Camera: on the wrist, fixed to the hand. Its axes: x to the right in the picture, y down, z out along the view.
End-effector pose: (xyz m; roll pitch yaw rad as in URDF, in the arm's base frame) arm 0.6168 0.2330 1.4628 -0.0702 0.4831 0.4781
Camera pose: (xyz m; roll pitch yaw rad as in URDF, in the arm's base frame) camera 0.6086 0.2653 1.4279 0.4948 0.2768 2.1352
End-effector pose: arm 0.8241 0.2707 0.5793 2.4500 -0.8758 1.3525
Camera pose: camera 0.8307 0.2519 0.6232 -2.0538 -0.5757 -0.9645
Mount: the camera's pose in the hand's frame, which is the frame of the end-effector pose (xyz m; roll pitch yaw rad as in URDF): 0.0229 0.0343 -0.0250 -0.0043 0.2142 1.5160
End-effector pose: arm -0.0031 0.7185 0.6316 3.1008 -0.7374 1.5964
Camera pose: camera 0.0302 0.7186 0.6665 -2.3886 -0.2245 -0.1081
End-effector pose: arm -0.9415 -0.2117 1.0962 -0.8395 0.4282 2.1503
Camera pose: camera -0.9469 -0.2113 1.0483 0.6991 0.9476 -1.9985
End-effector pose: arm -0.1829 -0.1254 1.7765 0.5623 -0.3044 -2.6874
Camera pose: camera -0.1847 -0.1734 1.7806 -0.2972 -0.3477 -1.0624
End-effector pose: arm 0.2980 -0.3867 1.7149 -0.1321 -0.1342 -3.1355
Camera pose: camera 0.2716 -0.4176 1.6889 -0.1539 0.3353 -1.6691
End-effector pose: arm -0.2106 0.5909 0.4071 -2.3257 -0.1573 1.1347
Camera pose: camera -0.1627 0.5949 0.4029 -2.9093 0.5819 -0.2661
